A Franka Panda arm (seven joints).
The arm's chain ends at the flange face. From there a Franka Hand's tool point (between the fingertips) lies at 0.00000 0.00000 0.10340 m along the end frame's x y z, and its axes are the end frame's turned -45 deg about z.
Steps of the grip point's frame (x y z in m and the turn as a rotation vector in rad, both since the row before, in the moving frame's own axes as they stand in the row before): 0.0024 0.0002 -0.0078 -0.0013 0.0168 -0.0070; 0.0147 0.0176 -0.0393 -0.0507 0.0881 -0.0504; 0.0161 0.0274 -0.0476 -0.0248 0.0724 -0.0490; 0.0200 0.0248 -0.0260 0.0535 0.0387 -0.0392; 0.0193 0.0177 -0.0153 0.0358 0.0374 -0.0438
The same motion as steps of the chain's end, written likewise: 0.0005 -0.0004 -0.0078 0.0110 0.0128 -0.0070; 0.0128 0.0050 -0.0388 0.0264 0.0981 -0.0504; 0.0237 0.0116 -0.0473 0.0337 0.0687 -0.0490; 0.0329 0.0101 -0.0258 0.0652 -0.0105 -0.0392; 0.0262 0.0042 -0.0152 0.0518 0.0011 -0.0438
